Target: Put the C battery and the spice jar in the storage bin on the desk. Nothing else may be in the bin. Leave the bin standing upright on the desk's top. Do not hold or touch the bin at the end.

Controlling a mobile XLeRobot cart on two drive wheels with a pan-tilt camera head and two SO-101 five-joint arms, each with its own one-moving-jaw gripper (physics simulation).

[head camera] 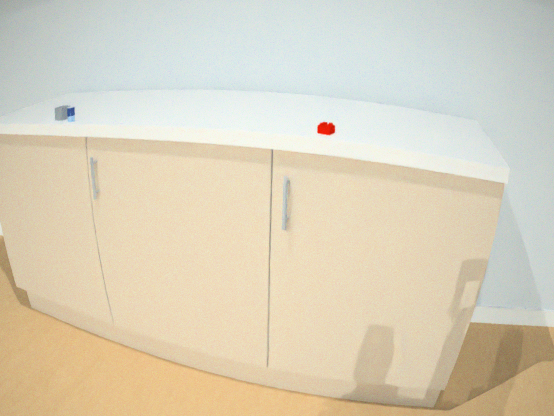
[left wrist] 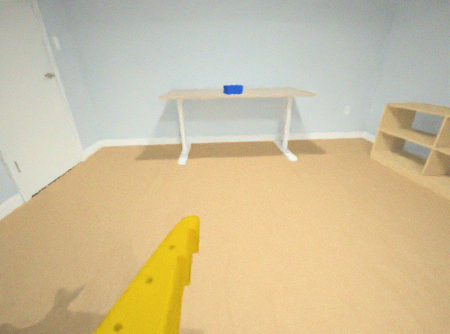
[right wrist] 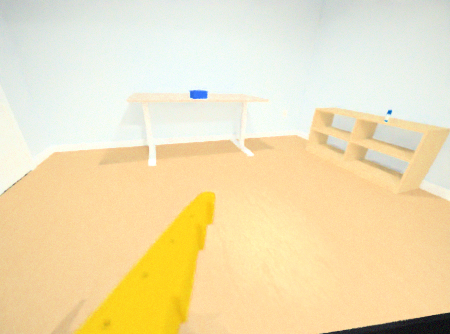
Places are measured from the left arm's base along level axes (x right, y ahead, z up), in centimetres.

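Where they show: left end effector, tool point: (left wrist: pixel 198 229); right end effector, tool point: (right wrist: pixel 214 203).
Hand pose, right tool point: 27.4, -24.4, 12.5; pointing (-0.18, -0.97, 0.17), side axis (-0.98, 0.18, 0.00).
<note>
Things, the pixels of their top centre, and the offset from my right tool point, as dx, dy, dz. Level surfaces: height alone.
- light wooden desk, its level: dz -18.1
- small cylinder, middle of its top: (head camera: pixel 70 106) -129.0, +116.4, +5.9
- white counter top, its level: dz +0.9
- grey block, middle of its top: (head camera: pixel 62 106) -136.1, +117.9, +5.3
- red brick-like thing, middle of its top: (head camera: pixel 326 123) -50.6, +132.6, +3.3
The storage bin, a small blue open box (left wrist: pixel 233 90) (right wrist: pixel 198 94), stands upright on the light wooden desk (left wrist: pixel 200 94) (right wrist: pixel 160 98), far off; its inside cannot be made out. In the head view a small cylinder (head camera: pixel 71 114), dark blue above and pale below, stands near the left front of a white counter top (head camera: pixel 200 112). In the right wrist view a blue and white bottle-like thing (right wrist: pixel 388 116) stands on the low shelf unit (right wrist: pixel 425 160). Which is the C battery or the spice jar I cannot tell. My left gripper (left wrist: pixel 193 220) and right gripper (right wrist: pixel 209 196) are fully open and empty, far from these things.
A grey block (head camera: pixel 61 113) is beside the cylinder, and a red brick-like thing (head camera: pixel 326 128) is on the counter's right half. Beige cabinet doors (head camera: pixel 200 225) are below. The shelf unit (left wrist: pixel 420 108) is right of the desk; a white door (left wrist: pixel 30 100) is at the left.
</note>
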